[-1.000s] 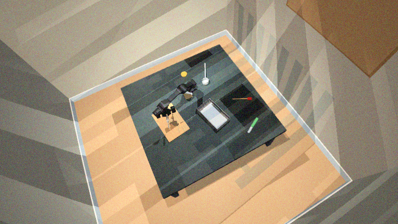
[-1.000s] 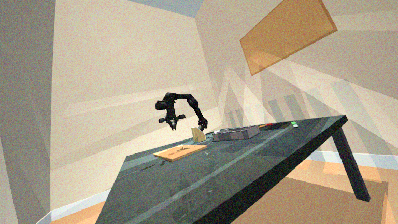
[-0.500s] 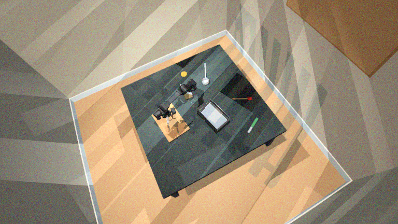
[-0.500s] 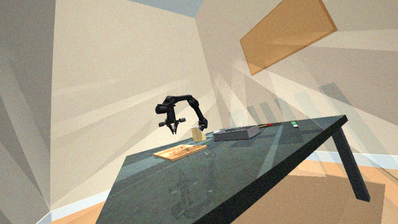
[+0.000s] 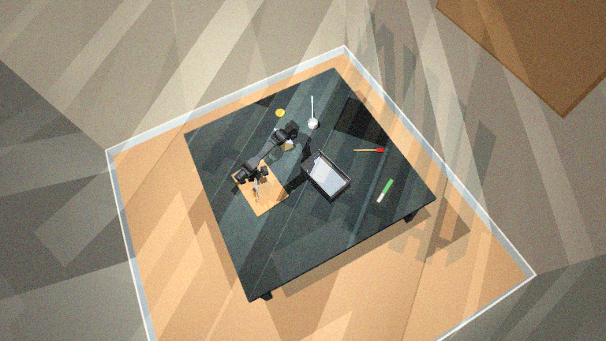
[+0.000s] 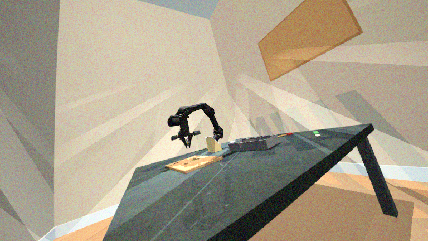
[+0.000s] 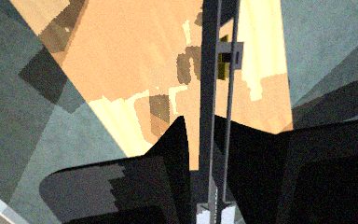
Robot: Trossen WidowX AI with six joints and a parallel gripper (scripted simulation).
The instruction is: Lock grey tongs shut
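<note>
My gripper tip is now 10 mm to the right of the wooden board and 90 mm above it. Round my gripper tip: roasting tin (80 mm ahead, 440 mm to the left, 70 mm below).
</note>
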